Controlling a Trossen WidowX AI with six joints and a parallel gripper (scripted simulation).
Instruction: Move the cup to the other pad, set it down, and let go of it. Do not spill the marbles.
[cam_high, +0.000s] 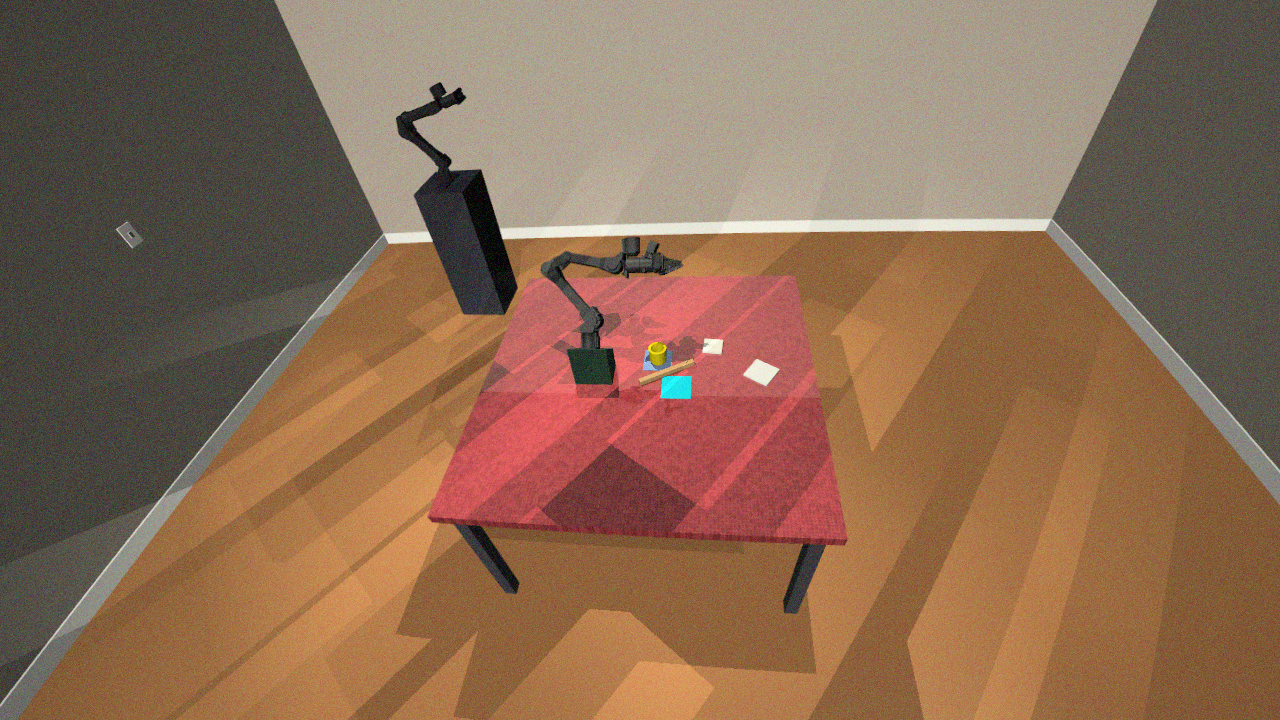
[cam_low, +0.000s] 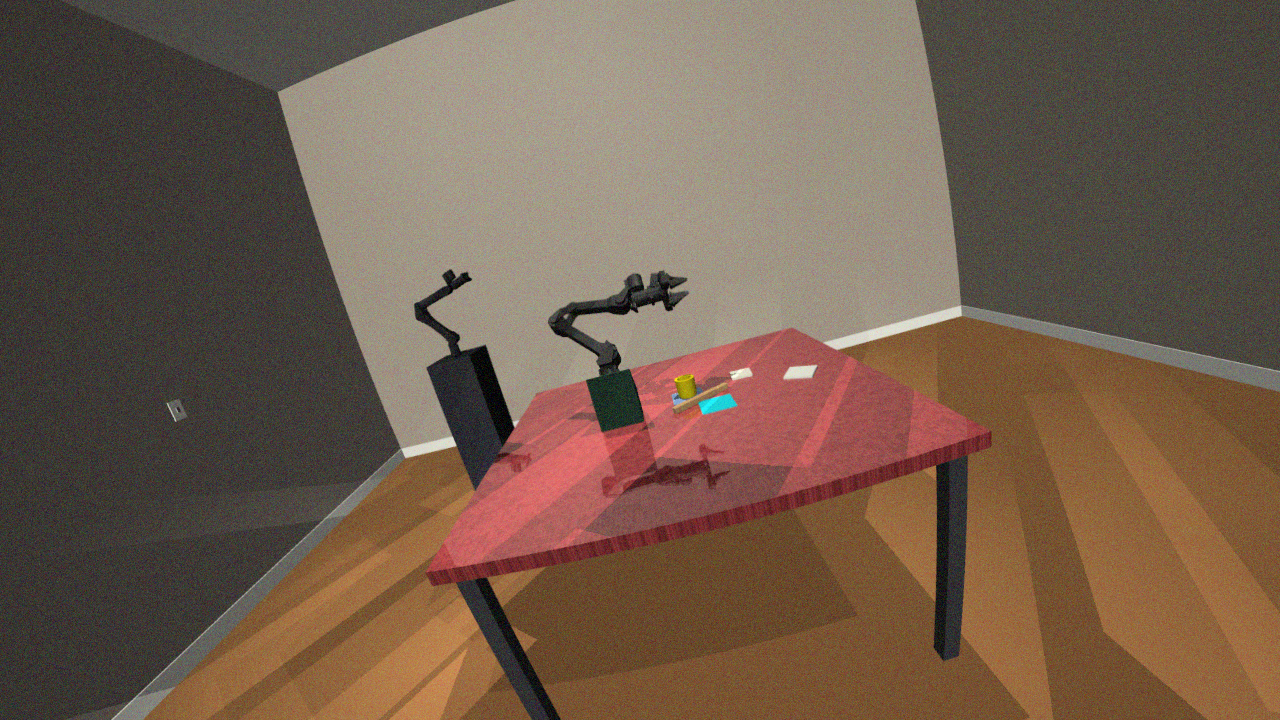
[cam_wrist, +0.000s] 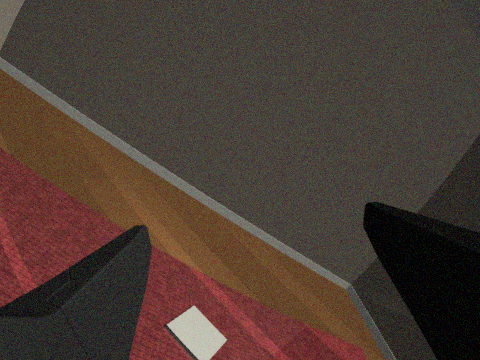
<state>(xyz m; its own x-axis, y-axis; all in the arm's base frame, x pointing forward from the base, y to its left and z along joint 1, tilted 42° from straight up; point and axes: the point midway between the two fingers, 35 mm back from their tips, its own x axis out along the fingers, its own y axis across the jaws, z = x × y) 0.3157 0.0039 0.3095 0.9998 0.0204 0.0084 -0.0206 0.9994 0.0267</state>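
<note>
My gripper tip is 100 mm past the yellow cup, 140 mm to the left of it and 340 mm above it. The rest, counted from my gripper tip: light blue pad: 100 mm behind, 130 mm to the right, 380 mm below; then cyan pad: 20 mm behind, 270 mm to the right, 380 mm below.
</note>
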